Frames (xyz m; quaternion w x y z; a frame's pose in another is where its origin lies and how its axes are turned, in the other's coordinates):
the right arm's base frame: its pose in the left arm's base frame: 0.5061 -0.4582 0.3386 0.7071 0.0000 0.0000 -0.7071
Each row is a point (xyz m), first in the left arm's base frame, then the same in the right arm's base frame.
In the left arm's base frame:
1: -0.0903 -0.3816 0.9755
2: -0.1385 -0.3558 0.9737
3: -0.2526 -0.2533 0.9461
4: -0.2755 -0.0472 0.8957
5: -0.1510 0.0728 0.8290
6: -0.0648 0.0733 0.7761
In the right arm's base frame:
1: -0.0766 -0.5964 0.6369
2: -0.1024 -0.6446 0.6351
3: -0.2049 -0.7587 0.6075
4: -0.4110 -0.7816 0.5571
5: -0.5310 -0.6571 0.4904
6: -0.5315 -0.5709 0.4375

